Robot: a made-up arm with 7 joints. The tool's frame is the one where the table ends. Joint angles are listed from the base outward.
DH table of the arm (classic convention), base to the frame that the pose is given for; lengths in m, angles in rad. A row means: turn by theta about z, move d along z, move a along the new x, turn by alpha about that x. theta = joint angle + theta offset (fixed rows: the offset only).
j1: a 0; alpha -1.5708; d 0.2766; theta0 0
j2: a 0; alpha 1.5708; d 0; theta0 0
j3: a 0.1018; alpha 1.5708; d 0.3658; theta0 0
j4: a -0.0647; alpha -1.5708; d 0; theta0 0
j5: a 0; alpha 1.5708; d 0.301; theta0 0
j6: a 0.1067; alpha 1.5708; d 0; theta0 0
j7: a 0; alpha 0; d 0; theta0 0
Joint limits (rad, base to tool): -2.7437..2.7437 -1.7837..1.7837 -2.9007..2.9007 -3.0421..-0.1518 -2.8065..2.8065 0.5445..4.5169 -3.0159..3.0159
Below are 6 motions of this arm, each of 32 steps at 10 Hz.
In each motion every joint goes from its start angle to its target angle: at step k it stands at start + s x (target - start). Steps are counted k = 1, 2, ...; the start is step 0. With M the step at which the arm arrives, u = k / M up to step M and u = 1 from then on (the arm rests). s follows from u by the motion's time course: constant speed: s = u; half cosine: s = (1 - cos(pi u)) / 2; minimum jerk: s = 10 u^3 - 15 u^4 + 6 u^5.
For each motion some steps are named. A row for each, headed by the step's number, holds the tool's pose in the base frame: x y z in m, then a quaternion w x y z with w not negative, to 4 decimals.
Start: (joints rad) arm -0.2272 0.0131 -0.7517 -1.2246 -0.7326 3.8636 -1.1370
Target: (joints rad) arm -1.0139 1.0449 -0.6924 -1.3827 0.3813 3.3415 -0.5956
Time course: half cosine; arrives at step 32
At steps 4, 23, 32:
4: 0.2207 -0.2146 0.8268 0.8776 0.2429 0.3120 0.2711
23: 0.2128 -0.6045 0.4788 0.6230 0.7400 -0.1793 0.1796
32: 0.1148 -0.6594 0.3571 0.5374 0.7535 -0.3596 0.1186

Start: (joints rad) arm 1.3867 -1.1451 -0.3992 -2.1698 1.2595 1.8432 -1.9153
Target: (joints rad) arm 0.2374 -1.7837 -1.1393 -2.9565 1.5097 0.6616 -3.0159
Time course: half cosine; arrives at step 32
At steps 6, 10, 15, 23, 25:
6: 0.2110 -0.0716 0.7186 0.5441 0.0308 -0.6156 -0.5693
10: 0.2051 -0.1169 0.6678 0.5195 0.0759 -0.5842 -0.6189
15: 0.1626 -0.1746 0.5868 0.4560 0.1816 -0.5082 -0.7076
23: 0.0489 -0.1981 0.4810 0.2668 0.4134 -0.3342 -0.8039
25: 0.0259 -0.1930 0.4649 0.2210 0.4620 -0.2955 -0.8065

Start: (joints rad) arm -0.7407 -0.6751 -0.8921 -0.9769 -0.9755 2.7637 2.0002
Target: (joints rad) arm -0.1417 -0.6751 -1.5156 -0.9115 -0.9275 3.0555 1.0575
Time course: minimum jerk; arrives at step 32
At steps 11, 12, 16, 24, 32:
11: -0.3162 -0.0482 0.9323 0.2293 -0.2070 -0.4769 0.8229
12: -0.3224 -0.0581 0.9275 0.2453 -0.1952 -0.4832 0.8175
16: -0.3456 -0.1049 0.9051 0.3179 -0.1372 -0.5080 0.7887
24: -0.3658 -0.1910 0.8632 0.4441 -0.0184 -0.5325 0.7203
32: -0.3668 -0.2135 0.8521 0.4761 0.0155 -0.5337 0.6988

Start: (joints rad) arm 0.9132 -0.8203 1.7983 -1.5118 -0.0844 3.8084 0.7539
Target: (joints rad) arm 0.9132 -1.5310 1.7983 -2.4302 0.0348 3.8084 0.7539
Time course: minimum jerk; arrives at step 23
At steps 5, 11, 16, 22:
5: -0.5315 -0.1520 0.5433 0.7787 0.0669 -0.6201 -0.0678
11: -0.5446 -0.1096 0.3708 0.6400 0.0325 -0.7373 -0.2140
16: -0.4963 -0.0412 0.2458 0.4952 -0.0039 -0.7809 -0.3806
22: -0.4601 -0.0085 0.2080 0.4296 -0.0203 -0.7769 -0.4598

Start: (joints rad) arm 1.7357 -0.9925 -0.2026 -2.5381 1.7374 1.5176 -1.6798
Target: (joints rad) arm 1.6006 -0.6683 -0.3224 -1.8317 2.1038 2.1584 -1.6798
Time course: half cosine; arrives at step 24
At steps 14, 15, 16, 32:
14: 0.1489 0.1793 0.7413 0.8558 -0.0611 -0.4451 -0.2565
15: 0.1580 0.1786 0.7499 0.8565 -0.0737 -0.4292 -0.2771
16: 0.1662 0.1777 0.7577 0.8567 -0.0853 -0.4137 -0.2959
32: 0.1977 0.1710 0.7875 0.8532 -0.1320 -0.3443 -0.3688

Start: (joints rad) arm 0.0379 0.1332 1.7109 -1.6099 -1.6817 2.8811 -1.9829
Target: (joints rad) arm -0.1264 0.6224 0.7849 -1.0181 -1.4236 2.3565 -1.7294
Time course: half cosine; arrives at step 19
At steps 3, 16, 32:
3: -0.0799 0.4215 0.7130 0.6070 -0.5386 0.4632 0.3561
16: 0.5483 0.2801 0.6741 0.5865 0.1500 0.7925 0.0745
32: 0.5794 0.2520 0.6598 0.5774 0.1938 0.7918 0.0469

